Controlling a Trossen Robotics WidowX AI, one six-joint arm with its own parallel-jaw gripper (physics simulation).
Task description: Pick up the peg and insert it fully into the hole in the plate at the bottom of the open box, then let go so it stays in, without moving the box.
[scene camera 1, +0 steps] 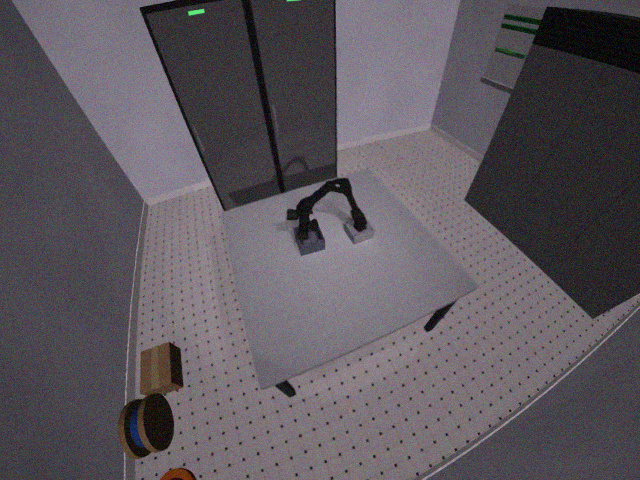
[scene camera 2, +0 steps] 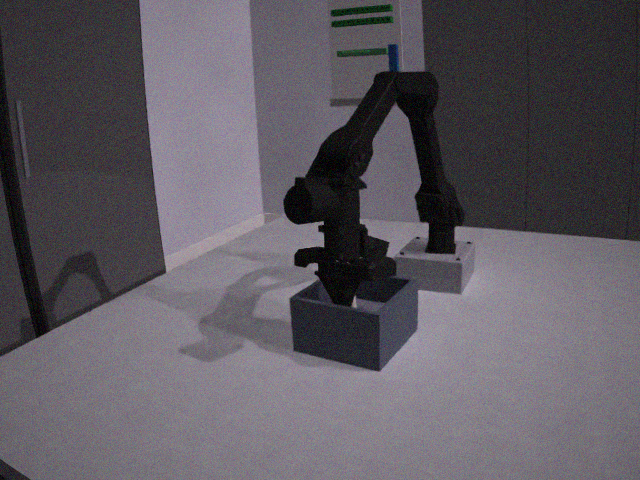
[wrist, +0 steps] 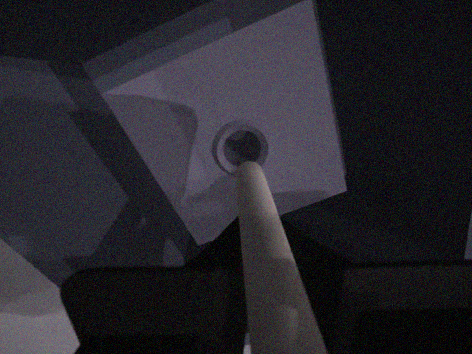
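Where they show: gripper, fingertip midpoint: [scene camera 2: 343, 313] [wrist: 256, 218]; arm's base at its link origin: [scene camera 1: 360, 227] [scene camera 2: 441, 249].
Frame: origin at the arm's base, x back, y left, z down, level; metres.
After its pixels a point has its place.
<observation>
The blue-grey open box [scene camera 1: 313, 249] @[z 0.040, x -0.329, y -0.046 m] [scene camera 2: 336, 328] @[z 0.010, x -0.389, y -0.140 m] [wrist: 100, 135] @[z 0.037, x -0.263, y -0.184 m] stands on the table. At its bottom lies a pale square plate [wrist: 285, 90] @[z 0.013, x -0.301, y -0.094 m] with a round, ringed hole [wrist: 264, 146] @[z 0.012, x -0.316, y -0.115 m]. My gripper [scene camera 2: 345, 302] @[z 0.006, x -0.343, y -0.140 m] [wrist: 256, 218] @[z 0.006, x -0.343, y -0.140 m] points down, its fingertips inside the box below the rim. It is shut on a pale cream peg [wrist: 270, 280] @[z -0.052, x -0.317, y -0.130 m]. In the wrist view the peg's rounded tip overlaps the near edge of the hole, and the dark opening shows just beyond it. Whether the tip touches the plate or has entered the hole cannot be told. The box wall hides the peg's lower end in scene camera 2.
The arm's pale base block [scene camera 1: 360, 235] @[z 0.002, x -0.041, y 0.056 m] [scene camera 2: 429, 273] @[z 0.031, x -0.072, y -0.020 m] stands on the table [scene camera 1: 356, 304] @[z 0.072, x -0.327, y 0.388 m] [scene camera 2: 465, 403] @[z 0.071, x -0.479, y 0.068 m] close beside the box. The box walls surround the fingers. A dark cabinet [scene camera 1: 217, 103] [scene camera 2: 77, 155] stands behind the table's far edge.
</observation>
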